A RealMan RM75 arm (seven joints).
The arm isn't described. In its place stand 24 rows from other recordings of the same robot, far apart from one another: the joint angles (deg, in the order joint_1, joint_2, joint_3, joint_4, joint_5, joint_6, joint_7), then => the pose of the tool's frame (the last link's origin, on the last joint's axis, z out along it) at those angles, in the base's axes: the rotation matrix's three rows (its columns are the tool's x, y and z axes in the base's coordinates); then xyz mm.
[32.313 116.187 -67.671 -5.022 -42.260 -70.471 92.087] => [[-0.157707 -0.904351 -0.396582], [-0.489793 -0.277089 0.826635], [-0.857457 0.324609 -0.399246]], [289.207 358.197 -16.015]
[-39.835 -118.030 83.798 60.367 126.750 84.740 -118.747] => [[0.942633 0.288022 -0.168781], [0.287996 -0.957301 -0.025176], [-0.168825 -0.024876 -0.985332]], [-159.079 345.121 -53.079]
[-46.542 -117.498 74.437 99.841 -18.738 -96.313 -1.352] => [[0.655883 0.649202 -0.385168], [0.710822 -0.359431 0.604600], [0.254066 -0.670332 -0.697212]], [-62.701 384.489 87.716]
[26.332 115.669 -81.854 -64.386 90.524 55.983 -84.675] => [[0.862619 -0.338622 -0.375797], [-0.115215 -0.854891 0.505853], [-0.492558 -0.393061 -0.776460]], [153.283 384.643 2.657]
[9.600 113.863 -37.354 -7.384 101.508 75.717 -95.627] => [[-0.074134 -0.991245 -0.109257], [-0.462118 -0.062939 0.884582], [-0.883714 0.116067 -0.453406]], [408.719 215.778 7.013]
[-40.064 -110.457 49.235 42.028 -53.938 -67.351 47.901] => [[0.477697 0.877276 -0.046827], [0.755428 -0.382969 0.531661], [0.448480 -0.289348 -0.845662]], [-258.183 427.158 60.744]
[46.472 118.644 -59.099 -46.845 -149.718 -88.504 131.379] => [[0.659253 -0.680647 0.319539], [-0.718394 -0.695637 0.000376], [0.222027 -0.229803 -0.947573]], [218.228 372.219 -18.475]
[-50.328 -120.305 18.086 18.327 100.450 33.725 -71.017] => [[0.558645 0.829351 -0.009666], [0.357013 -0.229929 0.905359], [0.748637 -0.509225 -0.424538]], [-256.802 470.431 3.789]
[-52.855 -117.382 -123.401 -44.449 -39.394 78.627 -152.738] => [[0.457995 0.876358 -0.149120], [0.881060 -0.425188 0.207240], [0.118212 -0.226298 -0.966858]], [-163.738 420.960 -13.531]
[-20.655 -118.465 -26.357 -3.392 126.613 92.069 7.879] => [[0.820827 0.304696 0.483118], [-0.400983 -0.294956 0.867303], [0.406763 -0.905627 -0.119930]], [-306.549 272.572 -8.488]
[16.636 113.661 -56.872 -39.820 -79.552 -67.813 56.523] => [[0.861966 -0.418241 -0.286513], [-0.063155 -0.649335 0.757875], [-0.503018 -0.635168 -0.586119]], [320.976 334.908 55.945]
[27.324 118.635 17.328 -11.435 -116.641 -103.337 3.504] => [[0.731674 -0.243220 -0.636786], [0.557046 -0.325077 0.764215], [-0.392877 -0.913876 -0.102366]], [291.035 293.835 39.320]
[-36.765 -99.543 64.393 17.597 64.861 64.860 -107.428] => [[0.204019 0.924895 0.320851], [0.527806 -0.379951 0.759643], [0.824498 0.014365 -0.565683]], [-283.557 427.232 110.473]
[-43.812 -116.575 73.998 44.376 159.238 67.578 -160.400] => [[0.435506 0.667254 -0.604241], [0.897765 -0.371139 0.237221], [-0.065970 -0.645777 -0.760670]], [-264.434 400.012 -14.504]
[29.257 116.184 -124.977 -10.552 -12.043 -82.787 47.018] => [[0.597255 -0.460727 -0.656519], [-0.225697 -0.882017 0.413651], [-0.769641 -0.098881 -0.630773]], [243.629 285.121 -74.172]
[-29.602 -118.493 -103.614 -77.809 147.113 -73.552 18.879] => [[0.590016 0.734174 -0.335963], [0.785061 -0.424484 0.451102], [0.188576 -0.529908 -0.826823]], [-199.386 380.195 20.620]
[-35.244 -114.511 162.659 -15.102 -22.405 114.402 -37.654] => [[0.655923 0.117881 0.745566], [-0.069102 -0.974205 0.214825], [0.751658 -0.192429 -0.630857]], [-260.641 270.987 6.857]
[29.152 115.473 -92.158 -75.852 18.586 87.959 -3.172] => [[0.352598 -0.602489 0.716017], [-0.923033 -0.349762 0.160237], [0.153895 -0.717407 -0.679443]], [243.412 334.333 3.560]
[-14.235 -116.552 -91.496 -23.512 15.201 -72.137 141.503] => [[0.507710 0.757859 0.409732], [-0.076326 -0.434150 0.897601], [0.858140 -0.486994 -0.162578]], [-310.287 309.341 18.532]
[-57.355 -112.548 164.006 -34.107 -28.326 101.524 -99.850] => [[0.521294 0.654810 0.547245], [0.527718 -0.751310 0.396292], [0.670646 0.082207 -0.737208]], [-186.096 410.413 74.046]
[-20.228 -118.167 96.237 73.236 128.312 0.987 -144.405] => [[0.759841 0.636495 0.132346], [0.059875 -0.271226 0.960651], [0.647345 -0.722018 -0.244199]], [-164.023 418.819 36.642]
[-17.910 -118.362 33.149 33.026 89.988 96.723 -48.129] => [[0.710342 0.373091 0.596839], [-0.147300 -0.750381 0.644385], [0.688271 -0.545648 -0.478071]], [-299.905 283.265 50.732]
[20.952 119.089 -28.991 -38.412 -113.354 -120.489 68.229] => [[0.660441 -0.263198 -0.703239], [-0.204094 -0.964218 0.169200], [-0.722609 0.031780 -0.690526]], [271.140 234.676 36.338]
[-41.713 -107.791 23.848 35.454 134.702 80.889 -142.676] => [[0.048835 0.995170 0.085161], [0.845263 -0.086601 0.527287], [0.532115 0.046233 -0.845409]], [-283.928 405.922 94.356]
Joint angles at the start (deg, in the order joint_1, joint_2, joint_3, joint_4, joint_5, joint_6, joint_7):
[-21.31, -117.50, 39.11, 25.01, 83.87, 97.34, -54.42]
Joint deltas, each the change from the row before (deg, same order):
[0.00, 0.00, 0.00, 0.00, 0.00, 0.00, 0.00]
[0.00, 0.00, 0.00, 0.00, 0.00, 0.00, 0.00]
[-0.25, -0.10, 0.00, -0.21, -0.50, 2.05, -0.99]
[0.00, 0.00, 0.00, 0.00, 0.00, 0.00, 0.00]
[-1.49, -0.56, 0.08, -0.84, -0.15, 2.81, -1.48]
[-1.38, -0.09, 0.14, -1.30, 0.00, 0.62, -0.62]
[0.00, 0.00, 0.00, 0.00, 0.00, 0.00, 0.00]
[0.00, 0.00, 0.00, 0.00, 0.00, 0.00, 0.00]
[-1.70, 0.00, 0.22, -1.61, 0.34, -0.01, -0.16]
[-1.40, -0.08, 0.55, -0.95, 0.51, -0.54, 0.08]
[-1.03, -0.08, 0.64, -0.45, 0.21, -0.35, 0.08]
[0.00, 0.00, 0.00, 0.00, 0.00, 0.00, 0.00]
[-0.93, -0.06, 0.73, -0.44, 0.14, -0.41, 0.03]
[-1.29, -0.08, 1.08, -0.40, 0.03, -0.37, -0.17]
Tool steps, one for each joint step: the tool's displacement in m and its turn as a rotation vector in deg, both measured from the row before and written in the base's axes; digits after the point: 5 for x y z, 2 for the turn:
[0.00000, 0.00000, 0.00000, 0.00, 0.00, 0.00]
[0.00000, 0.00000, 0.00000, 0.00, 0.00, 0.00]
[0.00523, -0.00223, 0.00089, -0.83, -2.00, -1.43]
[0.00000, 0.00000, 0.00000, 0.00, 0.00, 0.00]
[0.01340, 0.00001, -0.00402, -2.23, -3.13, -2.87]
[0.00716, 0.00292, -0.00387, -1.49, -1.39, -1.01]
[0.00000, 0.00000, 0.00000, 0.00, 0.00, 0.00]
[0.00000, 0.00000, 0.00000, 0.00, 0.00, 0.00]
[0.00726, 0.00447, -0.00539, -1.53, -0.69, -0.89]
[0.00617, 0.00420, -0.00572, -1.28, 0.25, -0.80]
[0.00523, 0.00311, -0.00387, -0.84, 0.30, -0.86]
[0.00000, 0.00000, 0.00000, 0.00, 0.00, 0.00]
[0.00467, 0.00270, -0.00383, -0.87, 0.35, -0.73]
[0.00710, 0.00363, -0.00440, -1.20, 0.36, -1.19]

